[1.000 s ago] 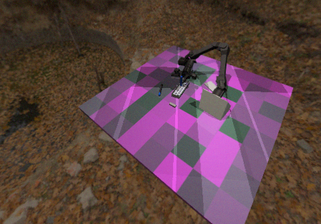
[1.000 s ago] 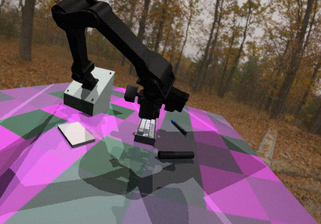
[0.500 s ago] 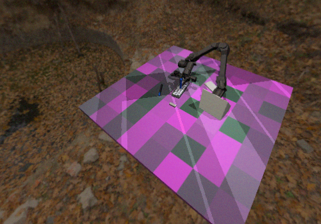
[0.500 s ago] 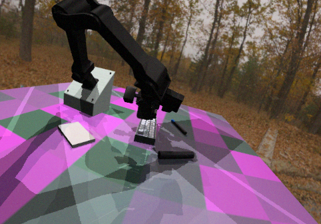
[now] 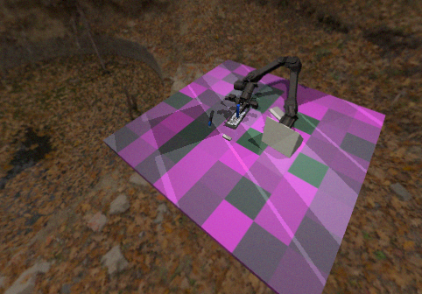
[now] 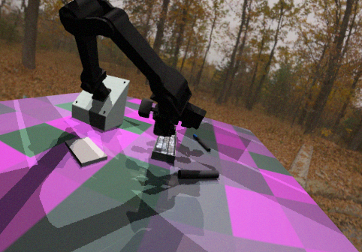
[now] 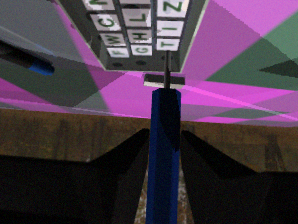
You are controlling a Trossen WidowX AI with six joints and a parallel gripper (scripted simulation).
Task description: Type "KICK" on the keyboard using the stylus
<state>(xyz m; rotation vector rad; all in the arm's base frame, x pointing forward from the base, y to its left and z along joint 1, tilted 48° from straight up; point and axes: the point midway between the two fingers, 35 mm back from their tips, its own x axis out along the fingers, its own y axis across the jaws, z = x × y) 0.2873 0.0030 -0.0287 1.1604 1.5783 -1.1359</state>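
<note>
The blue stylus lies 1 cm below my gripper tip. Also, from my gripper tip: grey block 13 cm to the left, 8 cm below, 4 cm behind; then flat tile 26 cm to the right, 14 cm behind, 8 cm below; then blue pen 14 cm ahead, 10 cm to the left, 8 cm below.
</note>
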